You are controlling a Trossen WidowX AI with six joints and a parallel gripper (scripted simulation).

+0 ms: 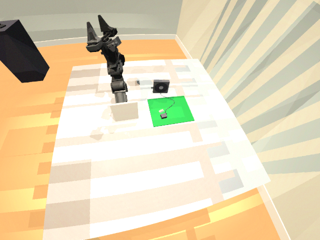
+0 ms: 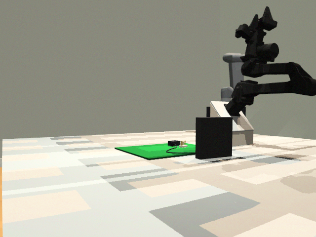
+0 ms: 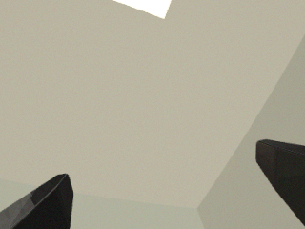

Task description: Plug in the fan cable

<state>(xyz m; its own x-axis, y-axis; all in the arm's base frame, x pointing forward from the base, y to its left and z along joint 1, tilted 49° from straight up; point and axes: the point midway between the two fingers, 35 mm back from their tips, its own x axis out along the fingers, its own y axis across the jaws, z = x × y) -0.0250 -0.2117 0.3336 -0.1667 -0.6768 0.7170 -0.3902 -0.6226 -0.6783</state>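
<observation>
My gripper tip is now 54 cm above the black plug, 33 cm short of it and 16 cm to the left of it. Round my gripper tip: black fan: 49 cm below, 35 cm ahead, 8 cm to the left; then four-pin header: 55 cm below, 32 cm ahead, 11 cm to the right.
</observation>
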